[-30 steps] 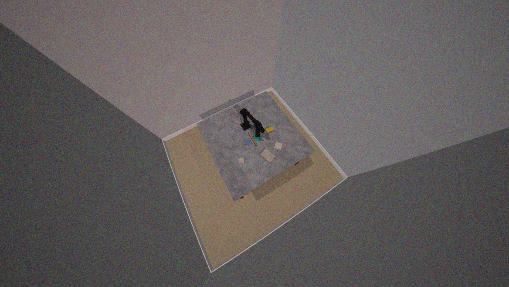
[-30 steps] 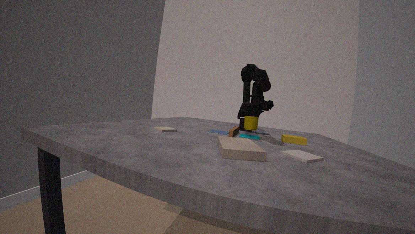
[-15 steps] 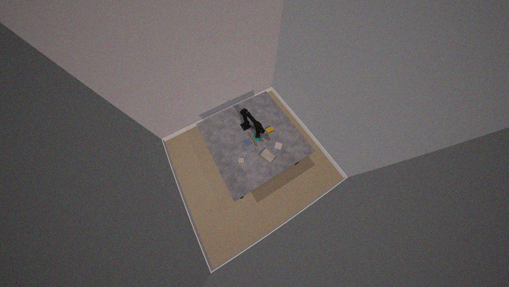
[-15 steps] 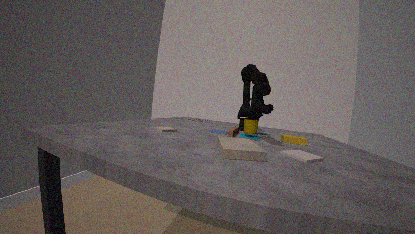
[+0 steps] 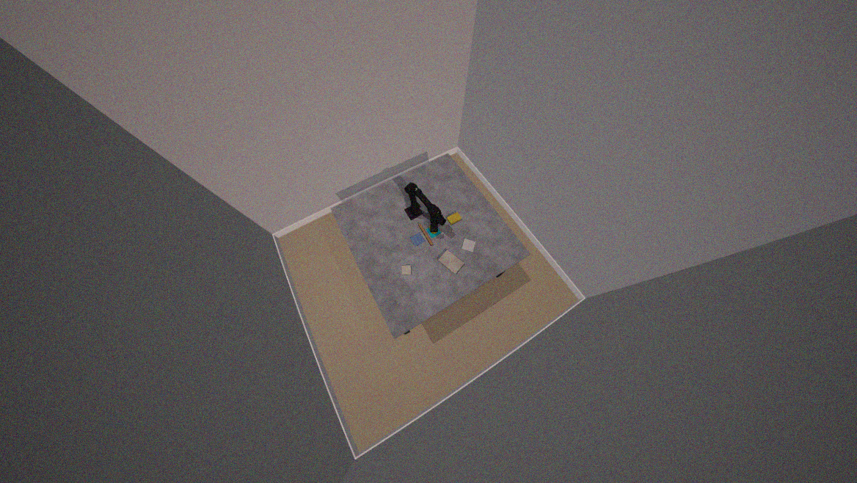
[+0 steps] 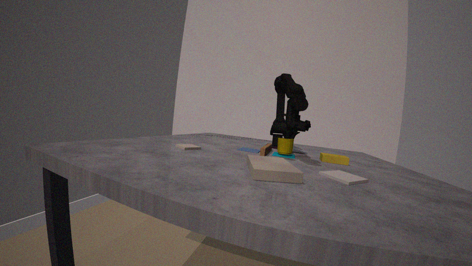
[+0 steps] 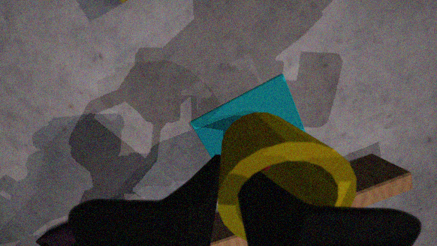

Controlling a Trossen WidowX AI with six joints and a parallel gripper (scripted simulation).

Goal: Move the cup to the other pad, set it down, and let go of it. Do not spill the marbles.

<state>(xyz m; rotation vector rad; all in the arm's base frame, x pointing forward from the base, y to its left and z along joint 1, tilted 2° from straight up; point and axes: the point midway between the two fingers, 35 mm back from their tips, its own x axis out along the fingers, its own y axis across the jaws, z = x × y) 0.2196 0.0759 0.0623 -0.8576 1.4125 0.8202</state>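
My gripper tip is 20 mm to the left of the yellow cup and 20 mm short of it. The rest, counted from my gripper tip: orange wooden bar (100 mm to the right, 30 mm below, 30 mm ahead); then teal pad (50 mm below, 30 mm ahead, 20 mm to the right); then light blue pad (180 mm to the right, 50 mm below, 30 mm ahead).
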